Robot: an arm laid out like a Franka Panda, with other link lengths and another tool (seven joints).
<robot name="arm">
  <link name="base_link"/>
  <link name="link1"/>
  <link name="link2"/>
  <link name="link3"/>
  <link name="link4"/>
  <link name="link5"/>
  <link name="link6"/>
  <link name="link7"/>
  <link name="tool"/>
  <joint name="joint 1" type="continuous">
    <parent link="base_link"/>
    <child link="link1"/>
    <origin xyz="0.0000 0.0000 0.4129"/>
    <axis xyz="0 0 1"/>
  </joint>
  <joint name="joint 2" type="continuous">
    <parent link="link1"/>
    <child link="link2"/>
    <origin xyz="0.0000 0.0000 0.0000"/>
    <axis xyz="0 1 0"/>
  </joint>
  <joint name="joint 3" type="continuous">
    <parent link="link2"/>
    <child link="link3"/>
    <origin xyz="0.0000 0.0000 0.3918"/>
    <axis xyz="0 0 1"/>
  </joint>
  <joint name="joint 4" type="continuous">
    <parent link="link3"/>
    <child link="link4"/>
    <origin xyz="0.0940 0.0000 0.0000"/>
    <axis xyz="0 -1 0"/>
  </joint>
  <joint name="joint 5" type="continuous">
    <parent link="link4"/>
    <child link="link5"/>
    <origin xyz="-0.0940 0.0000 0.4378"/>
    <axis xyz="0 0 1"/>
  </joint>
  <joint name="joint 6" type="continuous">
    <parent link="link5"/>
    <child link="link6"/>
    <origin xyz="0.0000 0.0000 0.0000"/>
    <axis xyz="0 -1 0"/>
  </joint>
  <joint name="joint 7" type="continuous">
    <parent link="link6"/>
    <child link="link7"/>
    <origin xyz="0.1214 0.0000 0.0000"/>
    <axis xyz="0 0 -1"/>
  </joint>
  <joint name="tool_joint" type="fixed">
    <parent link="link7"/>
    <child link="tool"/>
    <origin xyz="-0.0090 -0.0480 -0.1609" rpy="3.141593 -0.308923 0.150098"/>
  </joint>
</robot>
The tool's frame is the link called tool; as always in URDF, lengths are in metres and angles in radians. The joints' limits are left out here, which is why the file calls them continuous.
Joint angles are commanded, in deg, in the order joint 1, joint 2, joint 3, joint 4, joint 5, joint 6, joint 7. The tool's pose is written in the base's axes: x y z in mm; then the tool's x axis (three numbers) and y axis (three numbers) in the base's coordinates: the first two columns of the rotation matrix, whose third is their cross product. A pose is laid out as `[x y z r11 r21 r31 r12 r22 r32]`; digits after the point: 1 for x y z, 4 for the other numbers.
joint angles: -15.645 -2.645 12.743 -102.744 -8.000 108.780 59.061
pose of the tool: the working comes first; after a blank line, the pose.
Where each joint sits with the arm in this pose, in the base's axes (m; each line is computed from the numbers above, not from the rounded line before):
joint 1: 0.0000 0.0000 0.4129
joint 2: 0.0000 0.0000 0.4129
joint 3: -0.0174 0.0049 0.8043
joint 4: 0.0764 0.0001 0.8085
joint 5: 0.5233 -0.0225 0.8238
joint 6: 0.5233 -0.0225 0.8238
joint 7: 0.6434 -0.0229 0.8415
the tool: 0.6208 -0.0635 0.6799

[620.8 -63.5 679.9 0.5372 -0.6835 0.4942 -0.7793 -0.6264 -0.0192]
